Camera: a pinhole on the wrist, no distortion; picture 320 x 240 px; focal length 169.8 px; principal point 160.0 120.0 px. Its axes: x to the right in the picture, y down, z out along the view. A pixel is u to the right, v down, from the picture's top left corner.
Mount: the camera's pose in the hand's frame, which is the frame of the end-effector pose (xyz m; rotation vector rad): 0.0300 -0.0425 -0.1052 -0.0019 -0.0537 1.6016
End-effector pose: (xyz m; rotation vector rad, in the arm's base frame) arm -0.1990 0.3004 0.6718 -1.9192 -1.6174 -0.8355
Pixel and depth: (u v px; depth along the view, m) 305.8 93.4 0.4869
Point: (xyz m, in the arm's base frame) 0.2203 0.5700 0.4581
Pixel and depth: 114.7 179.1 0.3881
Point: -0.3338 0.4449 0.3961
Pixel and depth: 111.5 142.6 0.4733
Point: -0.3458 0.5598 0.3861
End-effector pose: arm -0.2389 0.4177 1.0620 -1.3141 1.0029 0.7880
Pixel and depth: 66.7 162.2 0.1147
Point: -0.1379 0.4108 1.1060
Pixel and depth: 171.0 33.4 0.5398
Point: -0.0494 0.8337 0.7962
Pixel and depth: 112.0 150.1 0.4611
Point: -0.0412 0.7445 1.1873
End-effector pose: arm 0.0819 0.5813 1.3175 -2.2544 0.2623 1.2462
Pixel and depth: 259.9 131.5 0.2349
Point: -0.0498 0.5818 1.2279
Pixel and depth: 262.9 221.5 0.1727
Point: -0.0341 0.5664 1.3381
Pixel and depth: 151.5 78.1 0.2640
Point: 0.0397 0.7288 1.2011
